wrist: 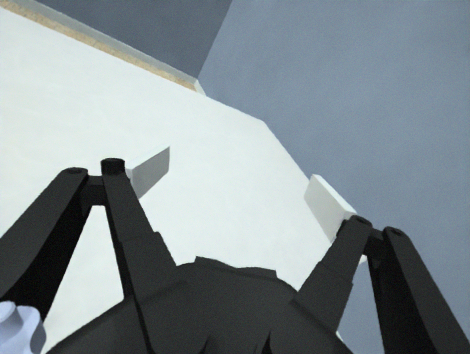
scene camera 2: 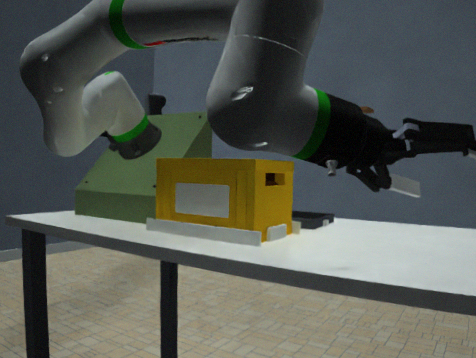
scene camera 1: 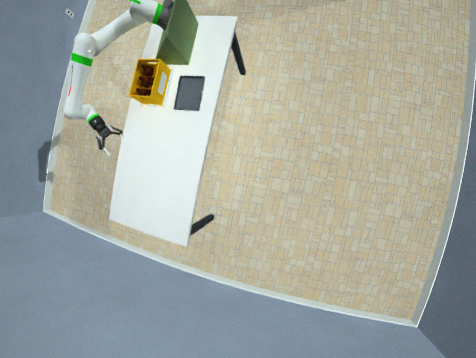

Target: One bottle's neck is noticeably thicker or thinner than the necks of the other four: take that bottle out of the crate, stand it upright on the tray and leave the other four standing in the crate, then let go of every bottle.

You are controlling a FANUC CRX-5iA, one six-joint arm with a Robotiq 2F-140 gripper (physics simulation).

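Observation:
A yellow crate (scene camera 1: 166, 80) (scene camera 2: 274, 200) stands upright on the white table. Several dark brown bottles (scene camera 1: 145, 80) show inside it in the first scene view; their necks are too small there to compare, and the crate's walls hide them in the second scene view. A dark tray (scene camera 1: 190, 93) (scene camera 2: 314, 220) lies beside the crate, with no bottle visible on it in the first scene view. My gripper (scene camera 1: 115, 143) (scene camera 2: 440, 170) (wrist: 239, 172) is wide open and empty, off the table's edge in the first scene view, away from the crate and the tray.
A green sloped pedestal (scene camera 1: 182, 37) (scene camera 2: 145, 140) carries the arm and stands close to the crate. Low pale strips (scene camera 2: 202, 232) run along the crate's foot on the white table (scene camera 1: 160, 165) (scene camera 2: 390, 255) (wrist: 210, 130). Grey walls surround the tiled floor (scene camera 1: 325, 165).

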